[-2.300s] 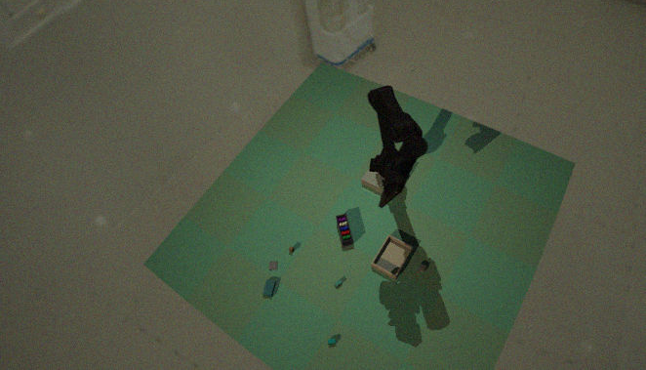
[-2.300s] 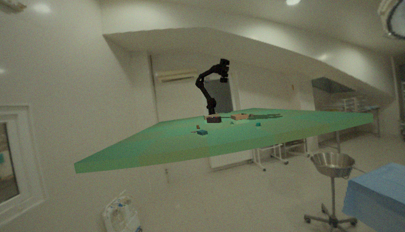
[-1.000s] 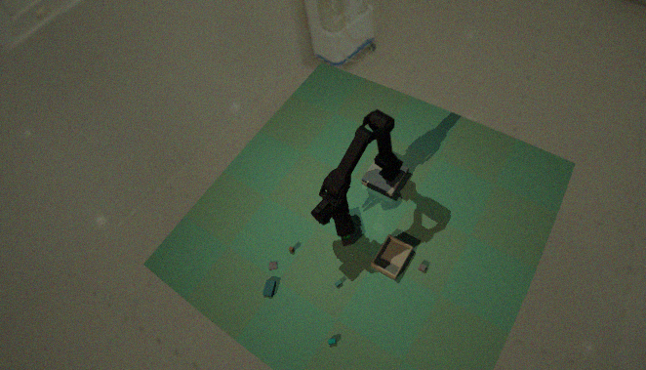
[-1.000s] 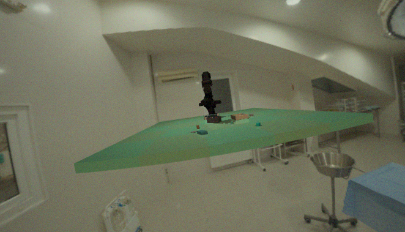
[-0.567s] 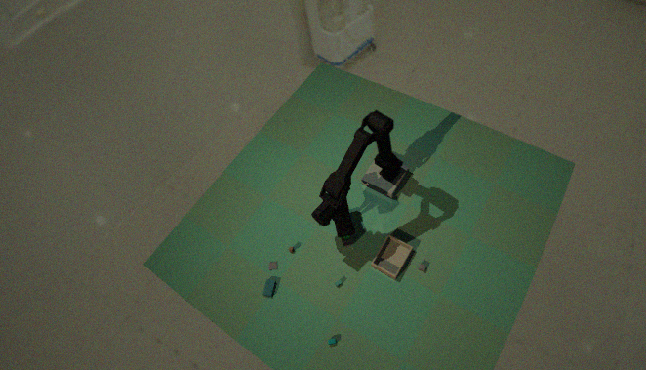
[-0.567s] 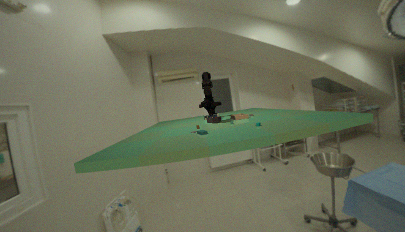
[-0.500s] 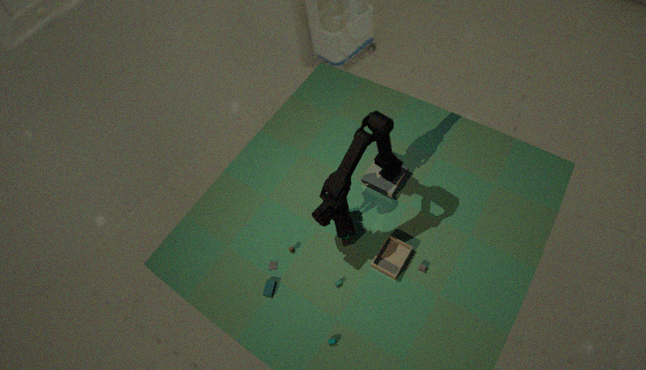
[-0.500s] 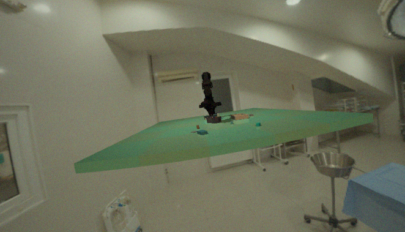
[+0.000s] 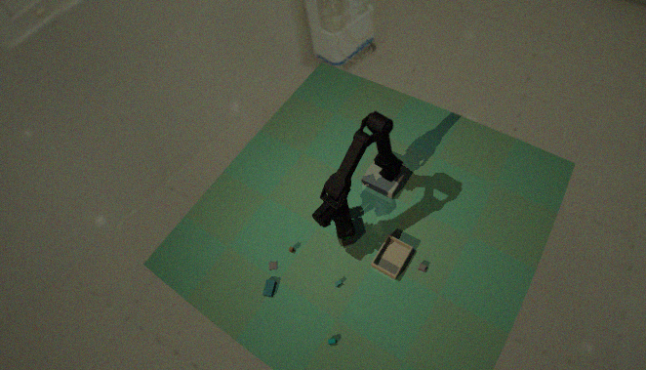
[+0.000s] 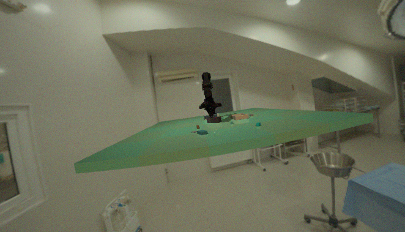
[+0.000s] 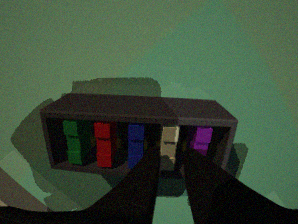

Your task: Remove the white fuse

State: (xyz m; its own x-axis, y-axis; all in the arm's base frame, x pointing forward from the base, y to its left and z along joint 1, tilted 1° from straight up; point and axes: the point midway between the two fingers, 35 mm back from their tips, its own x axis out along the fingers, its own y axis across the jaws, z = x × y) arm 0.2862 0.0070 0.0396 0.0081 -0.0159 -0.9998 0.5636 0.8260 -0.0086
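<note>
Right now the white fuse is 2 cm below my gripper tip. Round my gripper tip: brown tray (3 cm behind, 22 cm to the left, 4 cm below).
</note>
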